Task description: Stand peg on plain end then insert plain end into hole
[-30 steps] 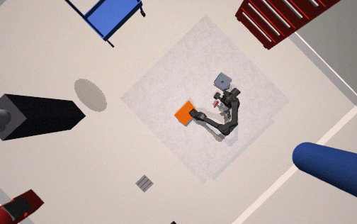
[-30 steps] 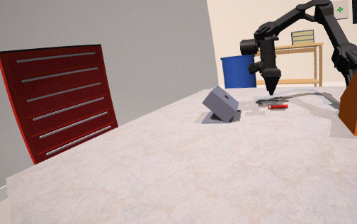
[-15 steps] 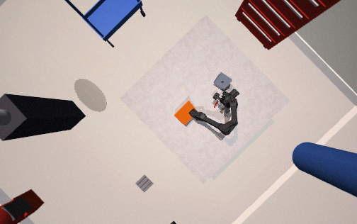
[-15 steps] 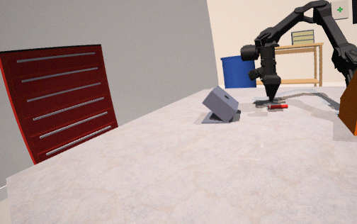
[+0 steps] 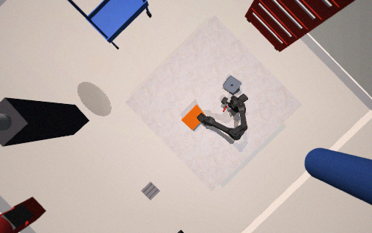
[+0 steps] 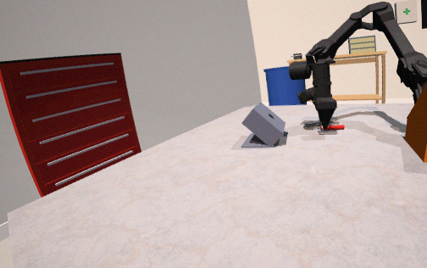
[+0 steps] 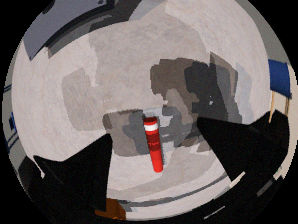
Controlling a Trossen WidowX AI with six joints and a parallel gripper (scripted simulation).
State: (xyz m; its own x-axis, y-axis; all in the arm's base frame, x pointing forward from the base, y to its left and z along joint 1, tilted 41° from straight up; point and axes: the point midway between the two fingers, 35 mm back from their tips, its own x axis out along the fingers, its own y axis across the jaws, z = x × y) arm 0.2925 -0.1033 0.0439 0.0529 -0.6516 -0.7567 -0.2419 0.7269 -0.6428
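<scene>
Now: the red peg 20 mm behind my gripper tip and 10 mm below it. The rest, counted from my gripper tip: grey sloped panel (160 mm ahead, 130 mm to the left, 40 mm above).
</scene>
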